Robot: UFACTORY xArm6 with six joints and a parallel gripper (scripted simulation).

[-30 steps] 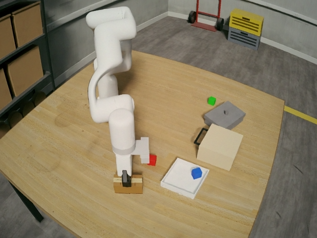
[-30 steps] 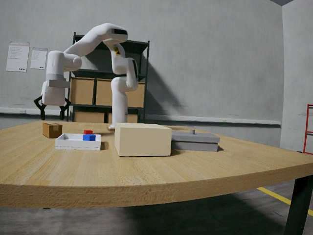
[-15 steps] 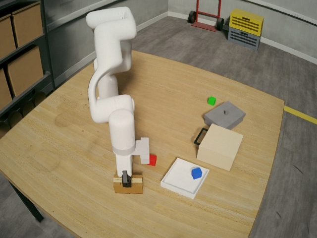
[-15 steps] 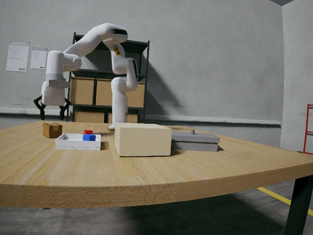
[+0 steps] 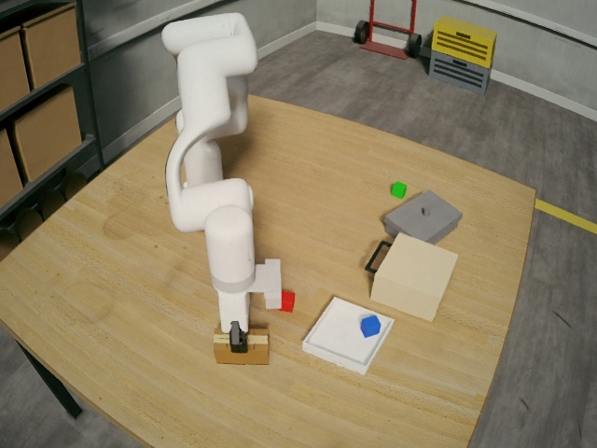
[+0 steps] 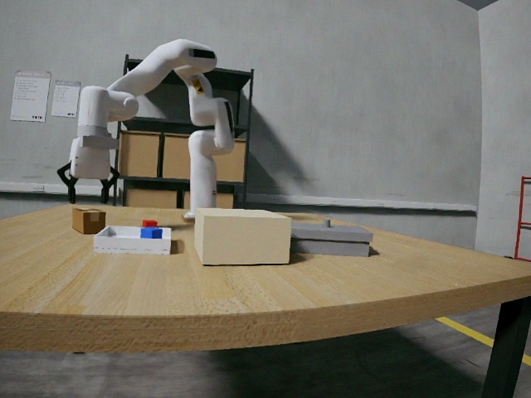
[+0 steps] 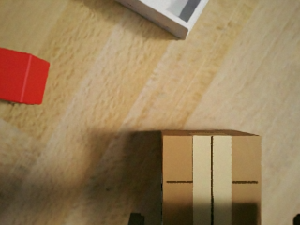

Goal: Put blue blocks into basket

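Right now my hand is 50 mm above the cardboard box. Also, from my hand: red block (160 mm to the left, 70 mm below); then light wooden cabinet (210 mm ahead, 360 mm to the left, 40 mm below); then white basket (160 mm ahead, 160 mm to the left, 70 mm below).
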